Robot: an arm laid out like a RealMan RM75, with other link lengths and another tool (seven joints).
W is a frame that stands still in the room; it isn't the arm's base.
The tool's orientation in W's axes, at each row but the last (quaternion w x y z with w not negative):
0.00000 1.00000 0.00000 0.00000
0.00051 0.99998 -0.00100 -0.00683
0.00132 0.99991 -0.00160 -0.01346
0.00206 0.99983 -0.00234 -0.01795
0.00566 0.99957 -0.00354 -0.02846
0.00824 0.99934 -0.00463 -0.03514
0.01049 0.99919 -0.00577 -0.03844
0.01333 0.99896 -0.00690 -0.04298
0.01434 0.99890 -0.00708 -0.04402
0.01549 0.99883 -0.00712 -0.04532
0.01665 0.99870 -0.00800 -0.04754
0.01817 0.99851 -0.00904 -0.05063
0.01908 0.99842 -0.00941 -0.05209
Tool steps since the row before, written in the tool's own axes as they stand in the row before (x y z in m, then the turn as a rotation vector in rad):
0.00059 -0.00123 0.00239 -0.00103 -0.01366 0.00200
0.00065 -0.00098 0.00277 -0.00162 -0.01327 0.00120
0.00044 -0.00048 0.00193 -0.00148 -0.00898 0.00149
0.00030 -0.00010 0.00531 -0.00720 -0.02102 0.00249
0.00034 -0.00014 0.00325 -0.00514 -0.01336 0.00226
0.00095 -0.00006 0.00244 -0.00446 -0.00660 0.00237
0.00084 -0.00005 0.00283 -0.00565 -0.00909 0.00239
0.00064 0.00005 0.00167 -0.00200 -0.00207 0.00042
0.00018 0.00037 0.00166 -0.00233 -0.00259 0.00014
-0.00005 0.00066 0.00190 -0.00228 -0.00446 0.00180
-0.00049 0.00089 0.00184 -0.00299 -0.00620 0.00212
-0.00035 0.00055 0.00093 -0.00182 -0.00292 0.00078
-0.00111 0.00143 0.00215 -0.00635 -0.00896 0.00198
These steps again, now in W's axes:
0.00059 0.00123 -0.00239 -0.00103 0.01366 -0.00200
0.00061 0.00098 -0.00278 -0.00161 0.01327 -0.00119
0.00039 0.00047 -0.00194 -0.00149 0.00898 -0.00147
0.00011 0.00008 -0.00532 -0.00719 0.02104 -0.00232
0.00016 0.00010 -0.00327 -0.00517 0.01337 -0.00212
0.00078 0.00001 -0.00250 -0.00456 0.00660 -0.00216
0.00062 -0.00002 -0.00289 -0.00572 0.00911 -0.00214
0.00049 -0.00010 -0.00172 -0.00200 0.00209 -0.00030
0.00003 -0.00042 -0.00166 -0.00230 0.00262 -0.00001
-0.00023 -0.00072 -0.00187 -0.00238 0.00444 -0.00173
-0.00068 -0.00094 -0.00175 -0.00309 0.00618 -0.00204
-0.00045 -0.00058 -0.00087 -0.00184 0.00293 -0.00070
-0.00135 -0.00149 -0.00197 -0.00637 0.00901 -0.00166

